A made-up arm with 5 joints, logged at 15 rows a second.
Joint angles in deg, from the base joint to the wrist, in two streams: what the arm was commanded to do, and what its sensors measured. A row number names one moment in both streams.
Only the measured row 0 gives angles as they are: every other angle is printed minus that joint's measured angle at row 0.
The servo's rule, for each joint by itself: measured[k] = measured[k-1] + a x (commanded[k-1-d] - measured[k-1]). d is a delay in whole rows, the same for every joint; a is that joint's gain. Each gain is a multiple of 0.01, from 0.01 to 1. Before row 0 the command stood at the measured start. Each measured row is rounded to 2 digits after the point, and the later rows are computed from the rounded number. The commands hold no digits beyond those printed.
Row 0, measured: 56.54, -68.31, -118.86, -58.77, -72.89
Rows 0 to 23, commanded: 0.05, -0.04, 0.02, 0.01, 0.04; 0.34, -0.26, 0.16, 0.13, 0.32; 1.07, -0.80, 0.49, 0.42, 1.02; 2.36, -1.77, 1.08, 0.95, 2.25; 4.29, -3.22, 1.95, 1.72, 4.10; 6.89, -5.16, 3.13, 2.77, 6.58; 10.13, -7.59, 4.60, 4.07, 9.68; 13.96, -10.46, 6.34, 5.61, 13.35; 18.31, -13.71, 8.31, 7.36, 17.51; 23.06, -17.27, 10.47, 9.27, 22.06; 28.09, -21.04, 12.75, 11.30, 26.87; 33.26, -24.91, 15.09, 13.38, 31.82; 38.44, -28.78, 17.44, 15.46, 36.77; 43.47, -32.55, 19.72, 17.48, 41.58; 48.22, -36.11, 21.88, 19.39, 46.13; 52.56, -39.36, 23.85, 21.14, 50.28; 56.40, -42.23, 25.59, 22.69, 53.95; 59.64, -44.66, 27.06, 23.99, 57.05; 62.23, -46.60, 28.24, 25.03, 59.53; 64.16, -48.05, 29.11, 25.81, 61.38; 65.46, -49.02, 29.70, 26.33, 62.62; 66.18, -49.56, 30.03, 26.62, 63.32; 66.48, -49.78, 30.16, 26.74, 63.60; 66.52, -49.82, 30.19, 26.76, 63.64
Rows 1 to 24, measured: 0.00, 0.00, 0.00, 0.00, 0.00; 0.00, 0.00, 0.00, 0.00, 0.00; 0.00, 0.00, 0.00, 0.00, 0.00; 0.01, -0.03, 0.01, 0.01, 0.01; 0.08, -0.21, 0.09, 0.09, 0.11; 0.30, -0.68, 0.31, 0.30, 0.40; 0.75, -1.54, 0.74, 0.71, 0.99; 1.53, -2.87, 1.42, 1.35, 1.99; 2.71, -4.68, 2.38, 2.24, 3.46; 4.34, -6.98, 3.62, 3.39, 5.45; 6.46, -9.73, 5.14, 4.79, 7.98; 9.07, -12.87, 6.92, 6.41, 11.03; 12.15, -16.35, 8.91, 8.21, 14.56; 15.66, -20.06, 11.06, 10.16, 18.50; 19.53, -23.89, 13.32, 12.19, 22.76; 23.69, -27.75, 15.63, 14.25, 27.24; 28.04, -31.54, 17.92, 16.28, 31.83; 32.48, -35.15, 20.14, 18.24, 36.41; 36.90, -38.48, 22.22, 20.07, 40.85; 41.19, -41.44, 24.11, 21.72, 45.04; 45.25, -43.98, 25.76, 23.15, 48.88; 48.99, -46.05, 27.15, 24.33, 52.29; 52.33, -47.63, 28.25, 25.26, 55.20; 55.22, -48.73, 29.06, 25.93, 57.57
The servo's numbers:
d 3
a 0.22 0.79 0.56 0.63 0.32

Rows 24 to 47, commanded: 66.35, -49.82, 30.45, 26.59, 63.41; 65.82, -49.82, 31.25, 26.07, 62.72; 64.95, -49.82, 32.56, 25.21, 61.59; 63.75, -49.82, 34.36, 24.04, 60.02; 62.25, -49.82, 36.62, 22.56, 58.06; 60.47, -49.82, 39.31, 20.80, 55.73; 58.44, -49.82, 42.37, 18.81, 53.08; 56.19, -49.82, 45.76, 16.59, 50.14; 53.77, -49.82, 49.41, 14.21, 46.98; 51.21, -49.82, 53.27, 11.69, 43.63; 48.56, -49.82, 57.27, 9.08, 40.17; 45.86, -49.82, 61.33, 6.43, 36.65; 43.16, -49.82, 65.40, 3.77, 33.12; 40.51, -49.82, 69.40, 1.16, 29.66; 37.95, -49.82, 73.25, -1.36, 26.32; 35.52, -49.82, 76.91, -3.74, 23.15; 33.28, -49.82, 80.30, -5.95, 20.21; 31.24, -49.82, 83.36, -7.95, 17.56; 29.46, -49.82, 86.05, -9.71, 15.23; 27.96, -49.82, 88.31, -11.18, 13.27; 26.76, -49.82, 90.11, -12.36, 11.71; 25.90, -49.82, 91.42, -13.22, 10.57; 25.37, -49.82, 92.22, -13.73, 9.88; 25.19, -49.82, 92.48, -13.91, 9.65
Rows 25 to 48, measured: 57.63, -49.39, 29.60, 26.36, 59.41; 59.58, -49.70, 29.91, 26.60, 60.75; 61.11, -49.79, 30.07, 26.70, 61.67; 62.26, -49.81, 30.28, 26.63, 62.23; 63.04, -49.82, 30.82, 26.28, 62.39; 63.46, -49.82, 31.79, 25.61, 62.13; 63.52, -49.82, 33.23, 24.62, 61.45; 63.24, -49.82, 35.13, 23.32, 60.37; 62.63, -49.82, 37.47, 21.73, 58.89; 61.71, -49.82, 40.21, 19.89, 57.03; 60.50, -49.82, 43.32, 17.81, 54.83; 59.02, -49.82, 46.73, 15.54, 52.32; 57.30, -49.82, 50.39, 13.11, 49.54; 55.38, -49.82, 54.24, 10.57, 46.54; 53.29, -49.82, 58.21, 7.96, 43.38; 51.06, -49.82, 62.24, 5.32, 40.10; 48.74, -49.82, 66.25, 2.70, 36.76; 46.37, -49.82, 70.17, 0.14, 33.42; 43.98, -49.82, 73.94, -2.30, 30.13; 41.63, -49.82, 77.50, -4.60, 26.96; 39.34, -49.82, 80.78, -6.71, 23.95; 37.17, -49.82, 83.73, -8.60, 21.16; 35.14, -49.82, 86.29, -10.23, 18.64; 33.30, -49.82, 88.43, -11.57, 16.42
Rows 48 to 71, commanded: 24.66, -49.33, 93.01, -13.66, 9.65; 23.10, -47.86, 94.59, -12.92, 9.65; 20.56, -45.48, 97.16, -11.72, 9.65; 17.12, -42.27, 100.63, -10.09, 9.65; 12.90, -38.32, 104.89, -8.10, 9.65; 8.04, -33.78, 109.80, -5.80, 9.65; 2.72, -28.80, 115.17, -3.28, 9.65; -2.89, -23.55, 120.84, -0.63, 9.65; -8.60, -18.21, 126.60, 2.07, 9.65; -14.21, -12.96, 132.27, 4.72, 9.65; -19.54, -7.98, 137.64, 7.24, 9.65; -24.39, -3.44, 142.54, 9.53, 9.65; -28.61, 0.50, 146.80, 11.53, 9.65; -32.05, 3.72, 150.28, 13.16, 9.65; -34.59, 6.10, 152.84, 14.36, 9.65; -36.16, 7.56, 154.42, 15.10, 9.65; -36.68, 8.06, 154.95, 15.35, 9.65; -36.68, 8.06, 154.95, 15.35, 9.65; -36.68, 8.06, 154.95, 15.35, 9.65; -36.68, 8.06, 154.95, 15.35, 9.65; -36.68, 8.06, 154.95, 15.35, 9.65; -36.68, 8.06, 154.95, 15.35, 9.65; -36.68, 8.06, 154.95, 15.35, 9.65; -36.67, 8.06, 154.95, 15.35, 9.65
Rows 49 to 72, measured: 31.67, -49.82, 90.10, -12.61, 14.55; 30.28, -49.82, 91.29, -13.32, 13.06; 29.16, -49.82, 91.96, -13.69, 11.97; 28.17, -49.43, 92.55, -13.67, 11.23; 27.05, -48.19, 93.69, -13.20, 10.72; 25.62, -46.05, 95.63, -12.27, 10.38; 23.75, -43.06, 98.43, -10.90, 10.15; 21.36, -39.32, 102.05, -9.14, 9.99; 18.43, -34.94, 106.39, -7.04, 9.88; 14.97, -30.09, 111.31, -4.67, 9.81; 11.04, -24.92, 116.65, -2.12, 9.76; 6.72, -19.62, 122.22, 0.52, 9.72; 2.12, -14.36, 127.85, 3.17, 9.70; -2.65, -9.32, 133.33, 5.73, 9.68; -7.43, -4.67, 138.49, 8.12, 9.67; -12.09, -0.59, 143.14, 10.27, 9.66; -16.48, 2.81, 147.14, 12.09, 9.66; -20.46, 5.41, 150.33, 13.52, 9.66; -23.91, 7.11, 152.62, 14.52, 9.66; -26.72, 7.86, 153.92, 15.04, 9.66; -28.91, 8.02, 154.50, 15.24, 9.66; -30.62, 8.05, 154.75, 15.31, 9.66; -31.95, 8.06, 154.86, 15.34, 9.66; -32.99, 8.06, 154.91, 15.35, 9.66
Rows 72 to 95, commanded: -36.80, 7.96, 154.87, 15.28, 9.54; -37.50, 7.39, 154.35, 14.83, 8.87; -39.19, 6.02, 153.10, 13.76, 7.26; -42.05, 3.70, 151.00, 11.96, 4.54; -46.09, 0.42, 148.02, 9.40, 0.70; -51.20, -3.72, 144.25, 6.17, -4.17; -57.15, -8.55, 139.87, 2.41, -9.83; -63.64, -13.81, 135.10, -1.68, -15.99; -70.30, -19.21, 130.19, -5.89, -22.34; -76.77, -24.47, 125.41, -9.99, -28.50; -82.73, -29.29, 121.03, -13.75, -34.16; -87.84, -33.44, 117.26, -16.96, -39.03; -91.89, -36.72, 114.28, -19.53, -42.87; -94.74, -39.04, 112.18, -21.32, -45.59; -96.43, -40.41, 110.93, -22.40, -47.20; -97.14, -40.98, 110.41, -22.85, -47.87; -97.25, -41.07, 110.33, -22.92, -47.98; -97.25, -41.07, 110.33, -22.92, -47.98; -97.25, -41.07, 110.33, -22.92, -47.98; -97.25, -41.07, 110.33, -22.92, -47.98; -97.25, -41.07, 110.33, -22.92, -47.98; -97.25, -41.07, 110.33, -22.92, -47.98; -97.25, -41.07, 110.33, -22.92, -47.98; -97.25, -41.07, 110.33, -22.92, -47.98
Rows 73 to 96, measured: -33.80, 8.06, 154.93, 15.35, 9.66; -34.43, 8.06, 154.94, 15.35, 9.66; -34.92, 8.06, 154.95, 15.35, 9.66; -35.33, 7.98, 154.91, 15.31, 9.62; -35.81, 7.51, 154.60, 15.01, 9.38; -36.55, 6.33, 153.76, 14.22, 8.70; -37.76, 4.25, 152.21, 12.80, 7.37; -39.59, 1.22, 149.86, 10.66, 5.24; -42.14, -2.68, 146.72, 7.83, 2.23; -45.44, -7.32, 142.88, 4.42, -1.63; -49.44, -12.45, 138.52, 0.58, -6.23; -54.03, -17.79, 133.86, -3.50, -11.39; -59.03, -23.07, 129.13, -7.59, -16.87; -64.24, -27.98, 124.59, -11.47, -22.40; -69.43, -32.29, 120.49, -14.93, -27.72; -74.37, -35.79, 117.01, -17.83, -32.57; -78.85, -38.36, 114.31, -20.03, -36.74; -82.72, -39.98, 112.42, -21.52, -40.09; -85.89, -40.77, 111.29, -22.36, -42.58; -88.39, -41.01, 110.75, -22.71, -44.31; -90.34, -41.06, 110.51, -22.84, -45.48; -91.86, -41.07, 110.41, -22.89, -46.28; -93.05, -41.07, 110.37, -22.91, -46.82; -93.97, -41.07, 110.35, -22.92, -47.19
